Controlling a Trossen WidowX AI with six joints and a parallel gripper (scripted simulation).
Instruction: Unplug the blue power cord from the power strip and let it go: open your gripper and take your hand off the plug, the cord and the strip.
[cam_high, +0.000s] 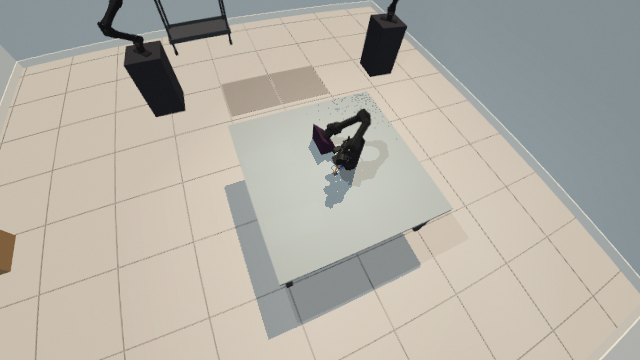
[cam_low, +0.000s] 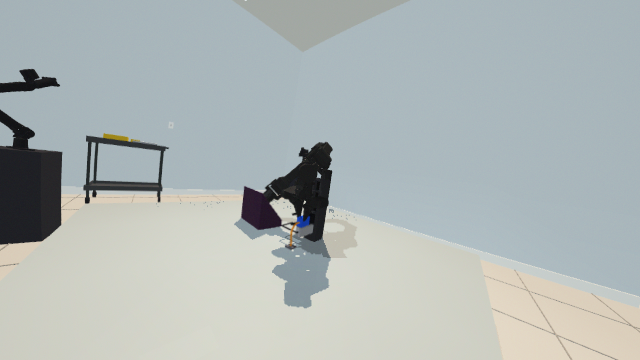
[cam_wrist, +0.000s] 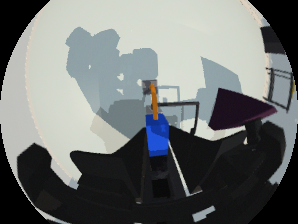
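The blue plug is 10 mm behind my gripper tip and 30 mm to the left of it.
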